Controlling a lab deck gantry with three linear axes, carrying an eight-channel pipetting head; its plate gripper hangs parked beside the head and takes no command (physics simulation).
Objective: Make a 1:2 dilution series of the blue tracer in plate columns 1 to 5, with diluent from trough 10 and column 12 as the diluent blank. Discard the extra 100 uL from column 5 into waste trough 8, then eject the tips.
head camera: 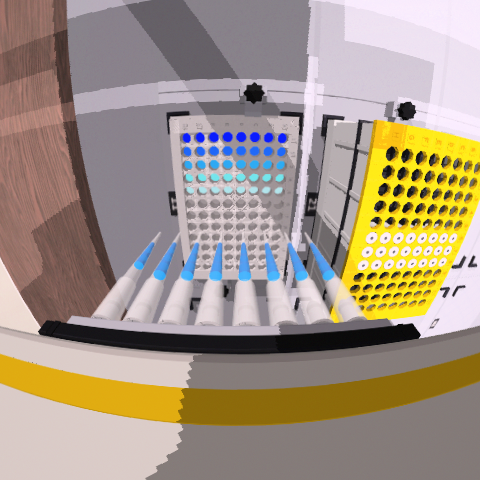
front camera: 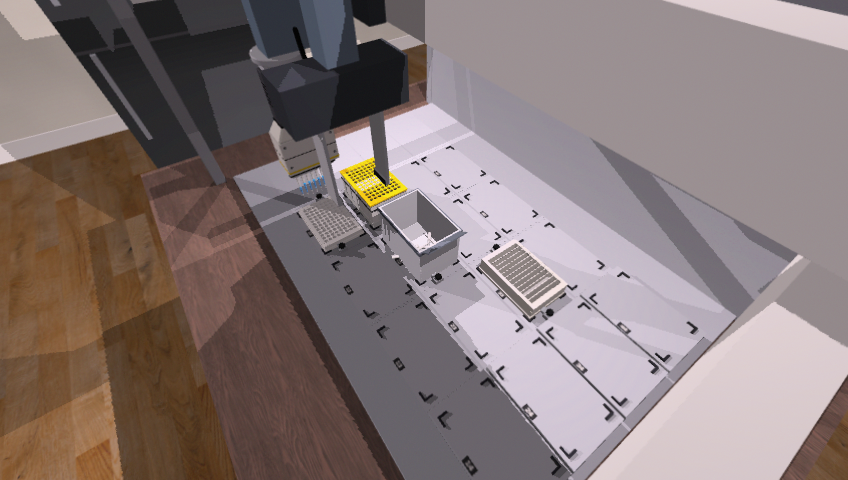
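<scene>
The white plate [front camera: 345, 239] [head camera: 175, 131] shows blue wells in columns 1 to 5, deep blue fading to pale cyan; the other wells look colourless. The pipetting head [front camera: 303, 151] [head camera: 240, 415] carries a row of tips [front camera: 312, 184] [head camera: 243, 260], blue in their upper parts with pale ends. In the front view the tips hang above the plate's far side, clear of it. The trough block [front camera: 550, 294] stands to the right; trough contents are too small to tell. The parked plate gripper [front camera: 358, 191] is open and empty, its fingers hanging apart above the plate and tip rack.
The yellow tip rack [front camera: 389, 196] [head camera: 375, 150] stands beside the plate, with three rows of white tips between rows of open holes. A tall open grey bin [front camera: 437, 258] with some loose tips inside stands between the tip rack and the trough block.
</scene>
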